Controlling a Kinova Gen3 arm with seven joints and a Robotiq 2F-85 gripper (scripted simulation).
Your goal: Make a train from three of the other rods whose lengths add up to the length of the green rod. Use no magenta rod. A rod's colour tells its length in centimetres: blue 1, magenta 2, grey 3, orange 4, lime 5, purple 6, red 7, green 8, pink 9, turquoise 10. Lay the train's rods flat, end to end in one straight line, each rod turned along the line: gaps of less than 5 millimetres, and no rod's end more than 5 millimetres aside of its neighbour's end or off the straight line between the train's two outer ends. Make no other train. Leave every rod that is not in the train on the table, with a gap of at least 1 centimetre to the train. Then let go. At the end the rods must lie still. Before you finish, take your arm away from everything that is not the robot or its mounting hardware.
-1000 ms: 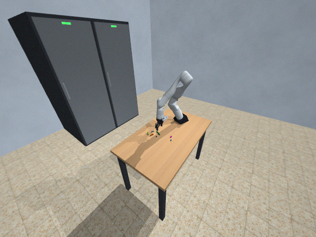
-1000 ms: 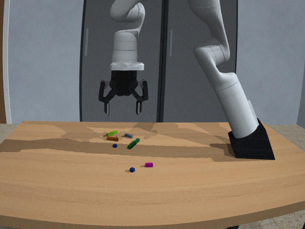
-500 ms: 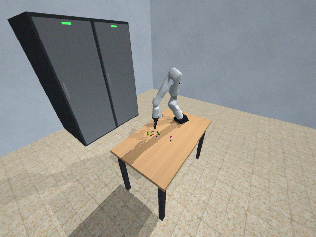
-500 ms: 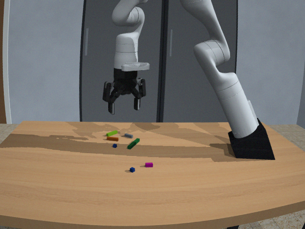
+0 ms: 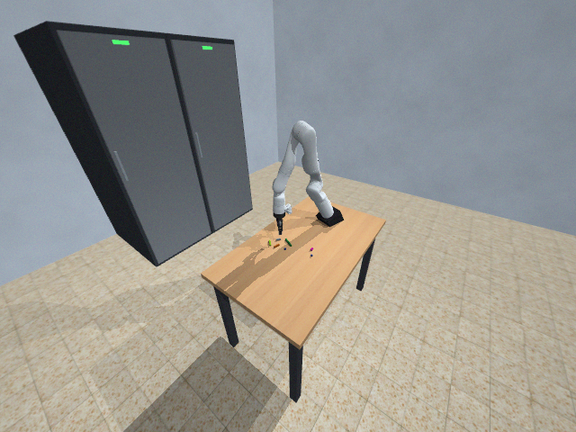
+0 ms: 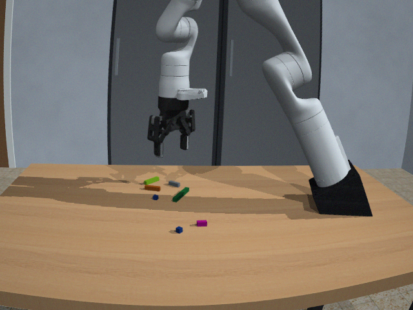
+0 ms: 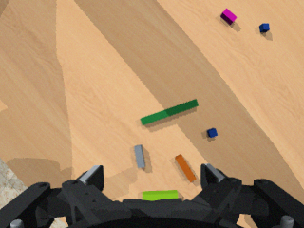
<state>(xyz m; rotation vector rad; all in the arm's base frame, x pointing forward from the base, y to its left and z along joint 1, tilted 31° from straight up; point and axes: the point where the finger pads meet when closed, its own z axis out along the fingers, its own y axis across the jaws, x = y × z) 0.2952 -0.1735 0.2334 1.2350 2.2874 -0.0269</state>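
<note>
Now: hand 9 cm above the grey rod, 2 cm to the left of it and 1 cm past it. The rest, counted from my hand: orange rod 9 cm below, 5 cm ahead; green rod 9 cm below, 6 cm to the left, 1 cm behind; lime rod 9 cm below, 5 cm to the right, 4 cm ahead.
</note>
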